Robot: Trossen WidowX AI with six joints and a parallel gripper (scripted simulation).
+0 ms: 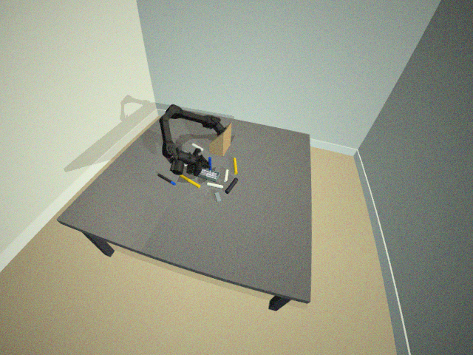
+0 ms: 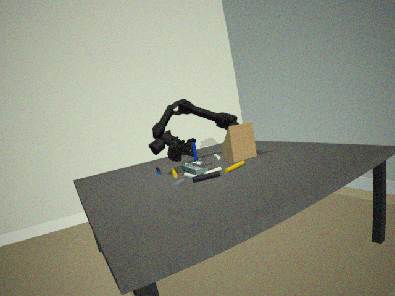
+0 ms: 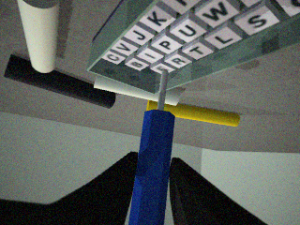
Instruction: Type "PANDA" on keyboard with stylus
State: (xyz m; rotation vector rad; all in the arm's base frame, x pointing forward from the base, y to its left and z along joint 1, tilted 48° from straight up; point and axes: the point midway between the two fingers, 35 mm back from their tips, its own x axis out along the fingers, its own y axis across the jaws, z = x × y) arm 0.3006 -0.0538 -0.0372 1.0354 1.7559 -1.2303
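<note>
My gripper tip is 1 cm above the blue stylus. Round my gripper tip: stylus tip: 5 cm below; grey block: 15 cm ahead, 10 cm to the left, 8 cm below; black cylinder: 15 cm to the left, 7 cm below, 4 cm ahead.
</note>
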